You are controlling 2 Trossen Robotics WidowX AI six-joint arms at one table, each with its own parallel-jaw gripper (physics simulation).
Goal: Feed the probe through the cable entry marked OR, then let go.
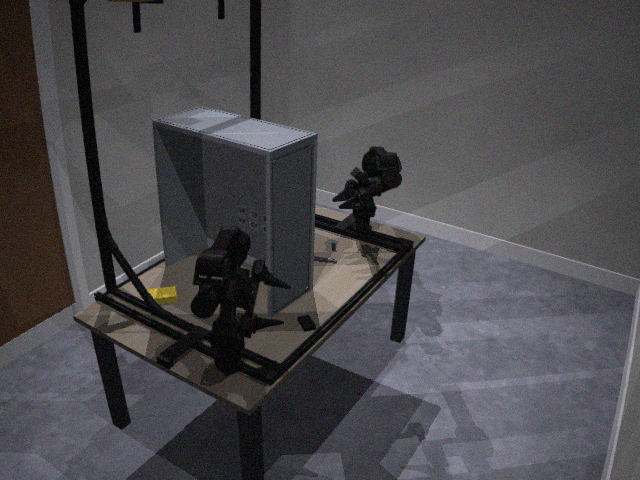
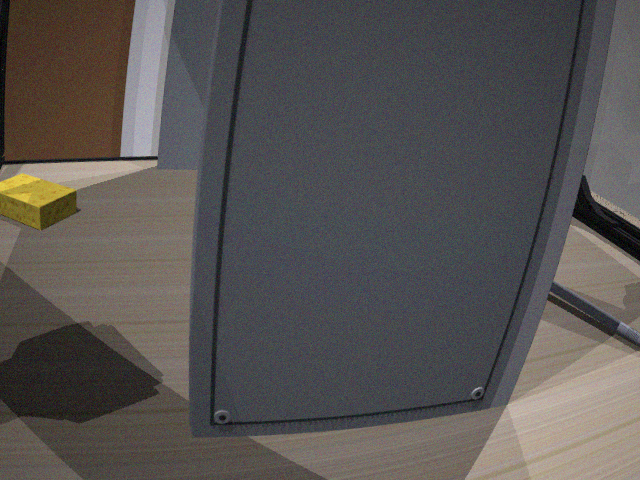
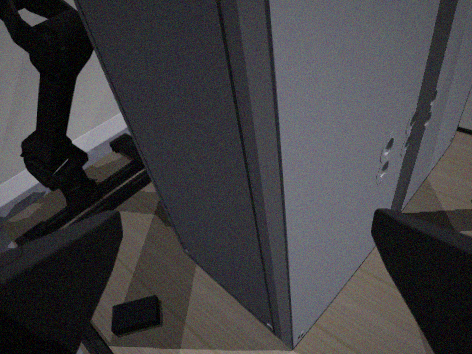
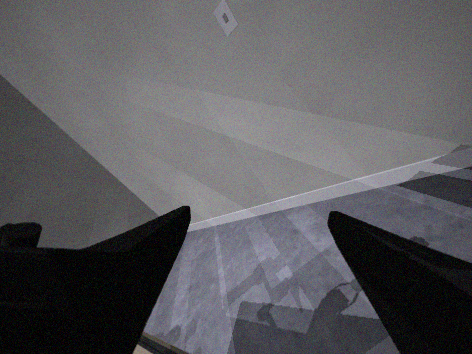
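Where they show: left gripper, between the fingertips: [image 1: 335,204] [image 3: 249,222]; right gripper, between the fingertips: [image 1: 287,304] [image 4: 258,214]; left arm's base, origin of its link: [image 1: 362,228]; right arm's base, origin of its link: [image 1: 229,361] [image 3: 82,195].
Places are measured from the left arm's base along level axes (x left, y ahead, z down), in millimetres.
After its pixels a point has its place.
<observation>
A tall grey cabinet [image 1: 292,222] {y 608, x -34, z -284 mm} [image 2: 382,206] {y 623, x -37, z -132 mm} [image 3: 330,200] stands on the table. Small cable entries [image 1: 251,217] {y 450, x -272, z -182 mm} [image 3: 387,150] {y 457, x -173, z -182 mm} show as clusters of holes low on its broad faces; their markings are too small to read, so I cannot tell which is OR. The probe [image 1: 325,259] {y 294, x -43, z 11 mm} [image 2: 584,305] {y 300, x -80, z 8 mm}, a slim grey rod with a silvery part, lies on the table at the cabinet's right side, partly hidden by it. My left gripper [image 1: 337,202] {y 468, x 54, z -310 mm} [image 3: 249,222] {y 468, x 54, z -310 mm} is open and empty, raised beyond the probe. My right gripper [image 1: 285,304] {y 1032, x 157, z -290 mm} [image 4: 258,214] {y 1032, x 157, z -290 mm} is open and empty, near the cabinet's front corner.
A black block [image 1: 306,322] {y 707, x 66, z 3 mm} [image 3: 136,315] {y 692, x 64, z 3 mm} lies near the table's front edge. A yellow sponge [image 1: 162,295] {y 803, x -428, z -8 mm} [image 2: 38,200] {y 781, x -400, z -8 mm} lies at the left. A small dark piece [image 1: 333,245] {y 189, x -54, z 4 mm} stands near the probe. Black rails edge the table, and frame posts [image 1: 90,155] {y 849, x -626, z -493 mm} rise at the back.
</observation>
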